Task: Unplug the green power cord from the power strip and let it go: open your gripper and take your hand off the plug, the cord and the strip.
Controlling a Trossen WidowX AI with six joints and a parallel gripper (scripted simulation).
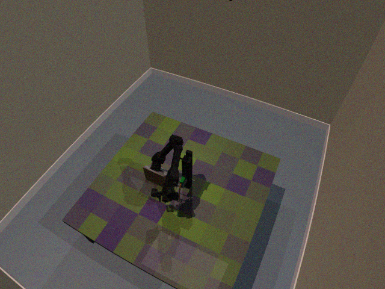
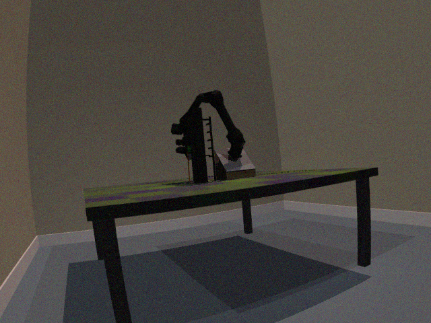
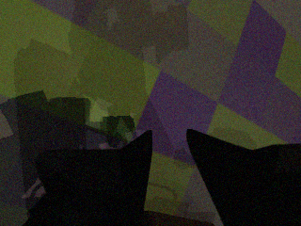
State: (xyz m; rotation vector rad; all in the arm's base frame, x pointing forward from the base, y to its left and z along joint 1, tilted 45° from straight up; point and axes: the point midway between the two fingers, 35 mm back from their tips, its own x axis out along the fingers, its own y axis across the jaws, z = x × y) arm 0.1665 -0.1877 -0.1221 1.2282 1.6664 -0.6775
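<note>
The green plug is 20 cm to the left of my gripper tip, 8 cm ahead of it and 6 cm above it.
</note>
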